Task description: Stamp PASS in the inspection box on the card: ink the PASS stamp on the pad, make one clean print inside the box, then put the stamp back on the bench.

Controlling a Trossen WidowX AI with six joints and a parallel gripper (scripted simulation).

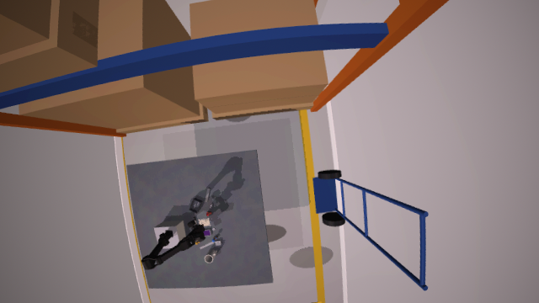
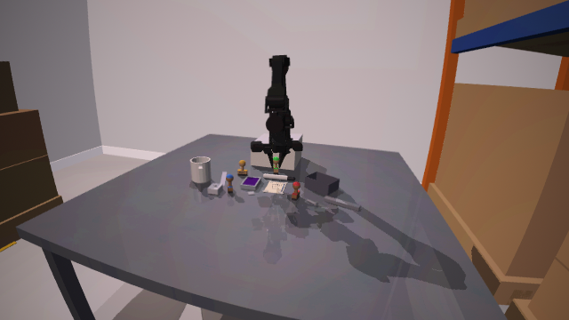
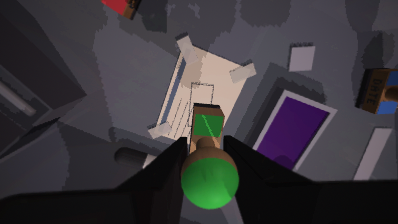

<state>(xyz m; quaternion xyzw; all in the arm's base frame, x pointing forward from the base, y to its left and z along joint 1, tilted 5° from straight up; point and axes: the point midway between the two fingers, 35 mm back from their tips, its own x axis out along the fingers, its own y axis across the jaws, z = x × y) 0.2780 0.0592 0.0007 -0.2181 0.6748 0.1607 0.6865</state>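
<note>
Right now my gripper tip is 80 mm above the cream card. Round my gripper tip: green-knobbed stamp (right at my gripper tip); then marker (80 mm behind, 70 mm below, 10 mm to the left); then purple ink pad (100 mm to the right, 80 mm below, 20 mm ahead).
</note>
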